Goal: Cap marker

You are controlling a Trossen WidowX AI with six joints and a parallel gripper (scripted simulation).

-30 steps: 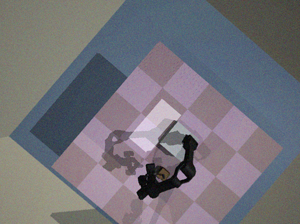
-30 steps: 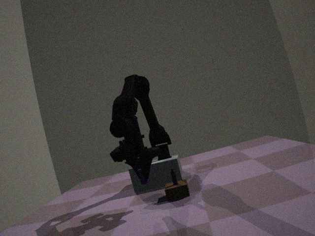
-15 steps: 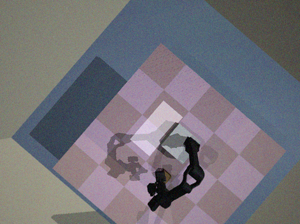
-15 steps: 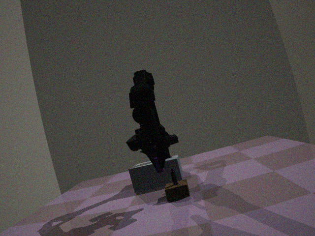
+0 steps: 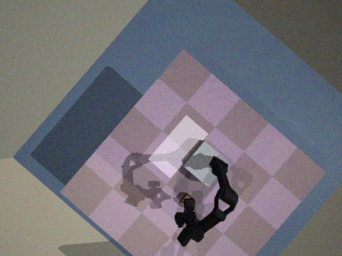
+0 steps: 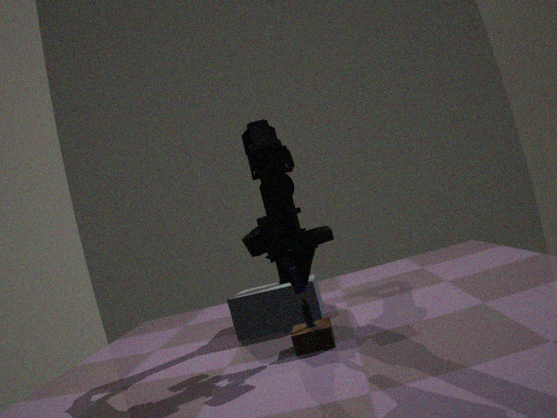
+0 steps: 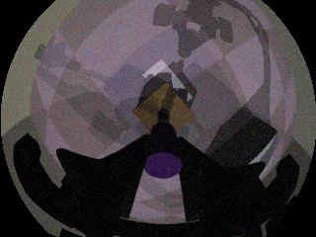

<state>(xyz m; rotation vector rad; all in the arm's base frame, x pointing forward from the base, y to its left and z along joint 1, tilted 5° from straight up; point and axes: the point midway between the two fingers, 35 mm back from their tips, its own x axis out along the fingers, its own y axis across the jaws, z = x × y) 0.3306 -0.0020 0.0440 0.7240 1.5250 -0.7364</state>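
Right now my gripper tip is 100 mm above the brown holder block. Round my gripper tip: purple cap (10 mm above).
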